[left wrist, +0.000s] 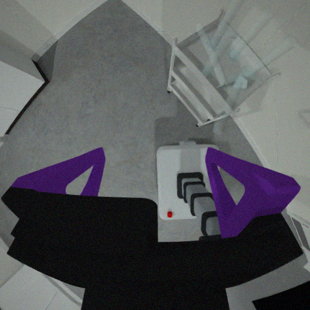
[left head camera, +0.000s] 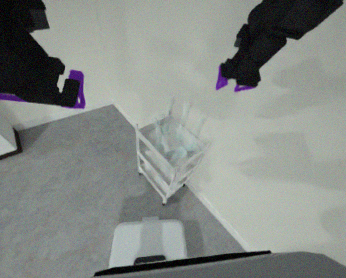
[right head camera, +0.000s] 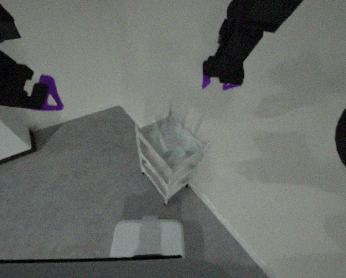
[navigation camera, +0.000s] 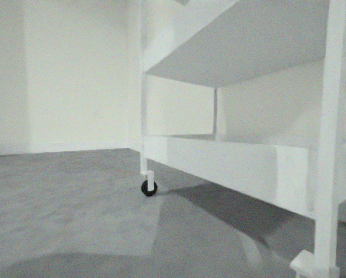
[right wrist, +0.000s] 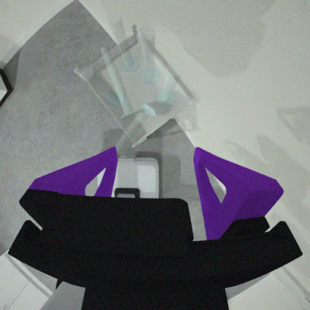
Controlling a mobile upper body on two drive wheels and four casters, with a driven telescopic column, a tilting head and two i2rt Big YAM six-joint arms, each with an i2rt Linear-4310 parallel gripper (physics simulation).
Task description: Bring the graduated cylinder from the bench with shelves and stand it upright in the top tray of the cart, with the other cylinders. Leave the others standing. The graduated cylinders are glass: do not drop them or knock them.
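Frame: origin at the left arm's base, x back, y right, z up, level; millimetres.
Where they show: left gripper, fingertip midpoint: (left head camera: 59, 102) (right head camera: 40, 105); right gripper, fingertip midpoint: (left head camera: 225, 89) (right head camera: 212, 88).
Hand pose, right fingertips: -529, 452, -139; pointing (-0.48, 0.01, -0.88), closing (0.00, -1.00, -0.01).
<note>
Each offset is from my right fingertips to the top centre of the thing, as dx, dy, dz. "spot": to the spot under its first point.
The white cart (left head camera: 138, 150) (left wrist: 172, 65) (navigation camera: 327, 150) stands near the wall, glass cylinders in its top tray. Several cylinders seem upright, including one (right wrist: 148, 55) near the tray's back. One cylinder {-194, -196, -266} (left head camera: 161, 134) (left wrist: 212, 54) (right wrist: 114, 80) slants across the left side, leaning or lying. Another (right wrist: 134, 126) seems tipped over the near corner; the glass is faint and overlapping. My right gripper (left head camera: 227, 90) (right head camera: 214, 88) (right wrist: 155, 152) is partly open and empty, above and beyond the cart. My left gripper (left wrist: 154, 152) is wide open and empty, left of the cart in the head views. The bench with shelves does not show.
My white base (left head camera: 122, 245) (right head camera: 122, 240) (left wrist: 167, 165) is close in front of the cart, with a red button (left wrist: 170, 214) on it. A white cabinet (left head camera: 6, 140) (right head camera: 12, 140) (left wrist: 17, 95) stands at the left. Walls meet behind the cart. A black caster {spot: -304, -337, -1235} (navigation camera: 149, 188) touches the floor.
</note>
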